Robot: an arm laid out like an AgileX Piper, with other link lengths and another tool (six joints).
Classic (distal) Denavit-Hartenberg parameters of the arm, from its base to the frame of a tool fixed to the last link. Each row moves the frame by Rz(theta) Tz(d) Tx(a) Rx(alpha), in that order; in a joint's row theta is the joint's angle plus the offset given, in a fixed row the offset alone. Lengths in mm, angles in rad.
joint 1: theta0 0  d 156.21  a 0  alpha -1.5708
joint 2: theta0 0.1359  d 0  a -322.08  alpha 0
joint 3: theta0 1.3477  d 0  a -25.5  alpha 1.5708
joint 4: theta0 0  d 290.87  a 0  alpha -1.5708
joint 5: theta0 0  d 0  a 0  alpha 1.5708
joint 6: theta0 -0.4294  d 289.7  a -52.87  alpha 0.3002
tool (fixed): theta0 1.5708  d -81.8  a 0  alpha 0
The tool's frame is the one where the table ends.
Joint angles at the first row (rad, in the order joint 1, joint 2, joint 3, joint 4, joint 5, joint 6):
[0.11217, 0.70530, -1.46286, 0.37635, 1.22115, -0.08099]
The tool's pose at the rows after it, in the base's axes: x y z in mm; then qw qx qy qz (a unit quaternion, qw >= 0):
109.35 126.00 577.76 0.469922 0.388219 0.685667 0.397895
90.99 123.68 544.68 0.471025 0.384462 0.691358 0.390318
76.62 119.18 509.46 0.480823 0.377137 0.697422 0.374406
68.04 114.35 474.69 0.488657 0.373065 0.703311 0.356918
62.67 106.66 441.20 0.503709 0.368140 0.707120 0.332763
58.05 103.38 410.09 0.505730 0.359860 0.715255 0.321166
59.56 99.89 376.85 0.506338 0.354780 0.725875 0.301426
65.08 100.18 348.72 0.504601 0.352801 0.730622 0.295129
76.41 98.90 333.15 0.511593 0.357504 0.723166 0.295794
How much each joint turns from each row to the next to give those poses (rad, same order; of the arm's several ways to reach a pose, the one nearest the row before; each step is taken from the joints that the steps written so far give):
[-0.00004, -0.10606, 0.11287, -0.00086, 0.00000, -0.01948]
[-0.00003, -0.10657, 0.12190, -0.00540, -0.00069, -0.01707]
[0.00007, -0.10360, 0.11512, -0.02445, 0.00089, -0.02751]
[-0.00004, -0.09145, 0.10694, -0.02815, 0.00006, -0.02085]
[0.00007, -0.08674, 0.09581, -0.04694, 0.00002, -0.02242]
[0.01733, -0.07481, 0.09020, -0.02588, -0.00002, -0.01360]
[0.00379, -0.06031, 0.09097, -0.02652, -0.00020, -0.02087]
[-0.00089, -0.04997, 0.09440, -0.00137, -0.02958, -0.01660]
[0.00001, -0.02647, 0.07581, -0.00729, -0.06683, 0.00001]

